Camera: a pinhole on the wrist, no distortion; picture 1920 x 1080 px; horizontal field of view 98.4 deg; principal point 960.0 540.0 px. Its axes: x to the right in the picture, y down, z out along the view. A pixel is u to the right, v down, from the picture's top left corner.
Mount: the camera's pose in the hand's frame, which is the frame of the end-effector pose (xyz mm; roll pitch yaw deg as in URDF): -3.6 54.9 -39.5 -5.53 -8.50 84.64
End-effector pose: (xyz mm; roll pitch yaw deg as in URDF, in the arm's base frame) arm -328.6 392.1 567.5 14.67 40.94 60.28
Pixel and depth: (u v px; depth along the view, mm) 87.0 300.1 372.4
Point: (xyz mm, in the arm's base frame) 129.1 282.0 679.2
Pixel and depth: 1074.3 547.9 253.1
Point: -266.9 497.4 754.8
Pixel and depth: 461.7 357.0 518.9
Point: 168.0 383.7 806.2
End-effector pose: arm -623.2 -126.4 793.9 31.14 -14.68 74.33
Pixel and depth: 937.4 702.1 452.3
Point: -478.0 -397.5 1080.4
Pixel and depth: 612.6 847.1 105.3
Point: -615.6 -199.0 824.4
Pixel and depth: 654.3 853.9 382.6
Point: -439.0 -432.7 932.5
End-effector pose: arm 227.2 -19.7 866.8 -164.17 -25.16 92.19
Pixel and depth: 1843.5 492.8 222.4
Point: 410.2 111.2 618.4
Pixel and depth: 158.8 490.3 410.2
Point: -237.1 -12.3 670.1
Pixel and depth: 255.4 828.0 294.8
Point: -38.0 -117.5 675.7
